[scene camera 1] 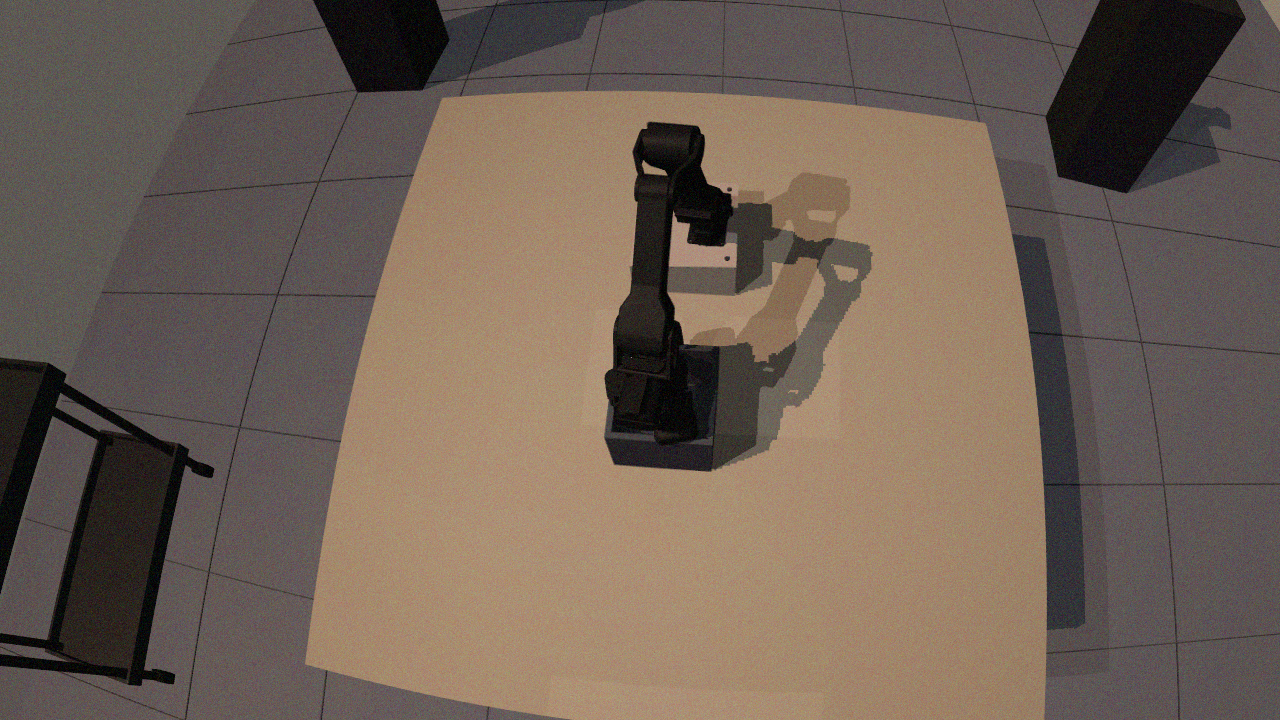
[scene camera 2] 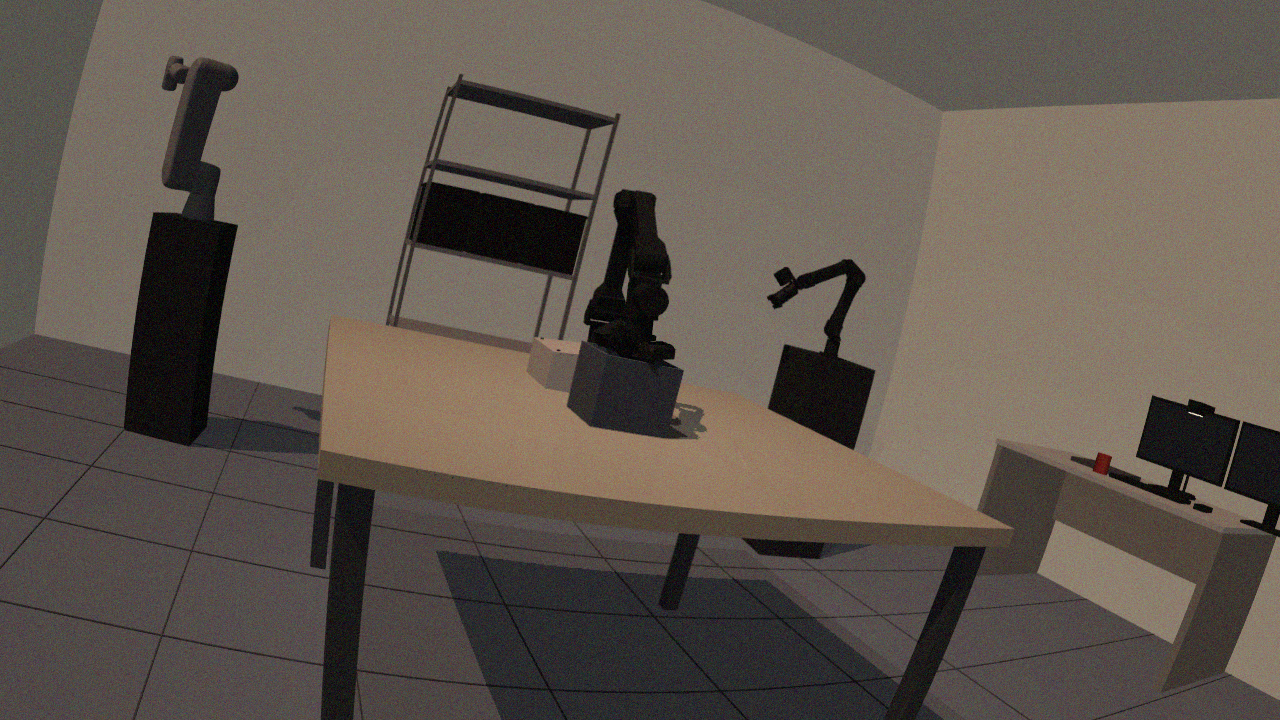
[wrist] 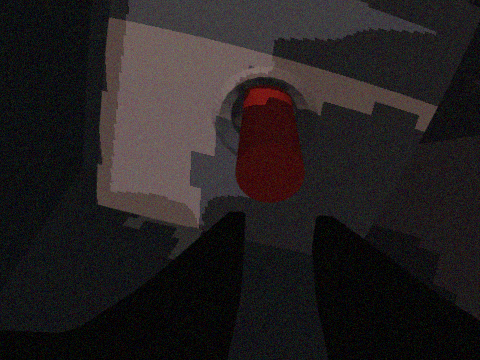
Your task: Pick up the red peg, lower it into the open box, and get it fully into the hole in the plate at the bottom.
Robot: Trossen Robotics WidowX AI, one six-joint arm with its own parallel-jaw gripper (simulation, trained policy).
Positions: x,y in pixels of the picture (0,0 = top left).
Labels:
A dark box shows in scene camera 1, in scene camera 2 and in the wrist view (74,258). A red peg shows in the wrist view (270,168); in scene camera 1 it is hidden by my gripper, in scene camera 2 it is hidden by the dark box. The same spot on the dark box: (scene camera 2: 609,392) is (scene camera 1: 622,452).

